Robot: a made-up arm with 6 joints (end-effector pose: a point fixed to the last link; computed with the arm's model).
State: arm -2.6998 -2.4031 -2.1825 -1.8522 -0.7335 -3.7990
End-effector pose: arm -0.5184 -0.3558 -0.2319 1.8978 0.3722 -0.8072
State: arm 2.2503 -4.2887 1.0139 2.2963 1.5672 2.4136
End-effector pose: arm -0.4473 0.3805 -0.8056 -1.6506 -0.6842 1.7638
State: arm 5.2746 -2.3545 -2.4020 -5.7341 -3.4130 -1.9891
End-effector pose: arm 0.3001 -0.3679 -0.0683 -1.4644 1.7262 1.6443
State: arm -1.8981 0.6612 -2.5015 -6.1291 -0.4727 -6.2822
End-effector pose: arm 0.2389 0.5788 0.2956 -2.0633 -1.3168 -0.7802
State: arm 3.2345 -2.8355 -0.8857 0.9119 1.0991 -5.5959
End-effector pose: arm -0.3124 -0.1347 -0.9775 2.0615 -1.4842 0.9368
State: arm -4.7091 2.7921 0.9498 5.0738 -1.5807 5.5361
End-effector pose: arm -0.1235 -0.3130 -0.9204 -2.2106 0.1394 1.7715
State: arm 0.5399 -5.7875 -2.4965 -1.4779 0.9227 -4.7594
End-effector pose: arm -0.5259 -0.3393 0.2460 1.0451 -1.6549 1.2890
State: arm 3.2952 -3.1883 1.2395 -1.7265 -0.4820 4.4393
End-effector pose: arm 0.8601 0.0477 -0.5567 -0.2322 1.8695 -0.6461
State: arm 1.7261 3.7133 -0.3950 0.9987 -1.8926 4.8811
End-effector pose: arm 0.0744 -0.3393 -0.9800 -1.2646 0.5488 -0.6608
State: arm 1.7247 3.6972 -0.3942 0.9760 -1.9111 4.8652
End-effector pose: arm 0.0694 -0.3196 -0.9841 -1.2465 0.5250 -0.6496
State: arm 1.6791 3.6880 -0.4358 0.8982 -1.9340 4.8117
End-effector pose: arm 0.0451 -0.2724 -0.9885 -1.2093 0.4899 -0.6448
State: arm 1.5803 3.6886 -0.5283 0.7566 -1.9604 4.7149
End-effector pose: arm 0.0092 -0.1910 -0.9869 -1.1400 0.4361 -0.6598
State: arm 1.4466 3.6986 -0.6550 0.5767 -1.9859 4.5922
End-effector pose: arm -0.0152 -0.0888 -0.9714 -1.0393 0.3607 -0.7084
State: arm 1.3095 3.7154 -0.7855 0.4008 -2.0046 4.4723
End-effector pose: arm -0.0153 0.0056 -0.9429 -0.9316 0.2754 -0.7866
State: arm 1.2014 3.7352 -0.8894 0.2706 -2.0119 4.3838
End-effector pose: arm -0.0012 0.0681 -0.9134 -0.8515 0.2055 -0.8650
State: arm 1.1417 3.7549 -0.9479 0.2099 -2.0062 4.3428
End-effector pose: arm 0.0088 0.0917 -0.8957 -0.8225 0.1745 -0.9128
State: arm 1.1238 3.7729 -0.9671 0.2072 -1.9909 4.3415
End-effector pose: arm 0.0084 0.0873 -0.8915 -0.8368 0.1817 -0.9262
